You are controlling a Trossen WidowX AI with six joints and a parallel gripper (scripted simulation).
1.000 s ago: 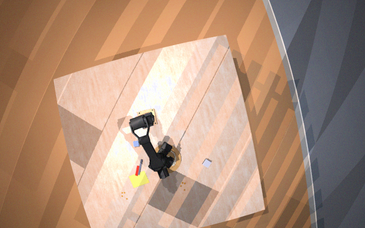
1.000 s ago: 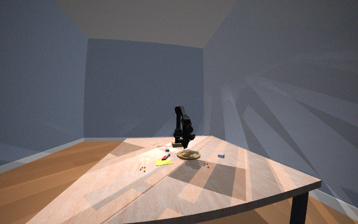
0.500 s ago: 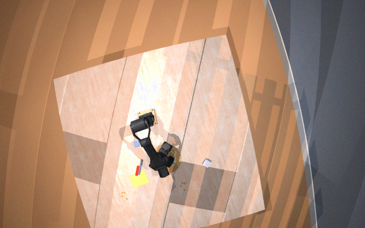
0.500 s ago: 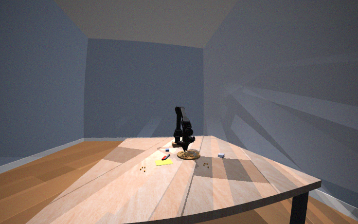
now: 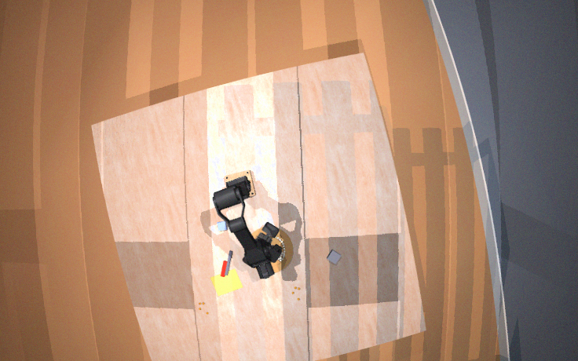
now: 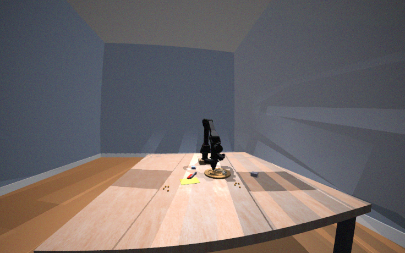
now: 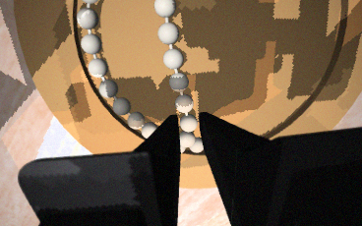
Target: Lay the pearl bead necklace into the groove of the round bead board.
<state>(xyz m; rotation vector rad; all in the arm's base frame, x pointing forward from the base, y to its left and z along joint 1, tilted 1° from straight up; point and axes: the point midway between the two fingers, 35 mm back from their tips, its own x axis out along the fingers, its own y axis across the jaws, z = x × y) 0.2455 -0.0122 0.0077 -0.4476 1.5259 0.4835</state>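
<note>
Right now my gripper tip is 50 mm short of the round bead board, 10 mm to the right of it and 10 mm above it. Round my gripper tip: blue block: 130 mm to the right, 130 mm behind, 10 mm below; yellow note: 220 mm to the right, 110 mm ahead, 20 mm below; red marker: 190 mm to the right, 40 mm ahead, 10 mm below.
</note>
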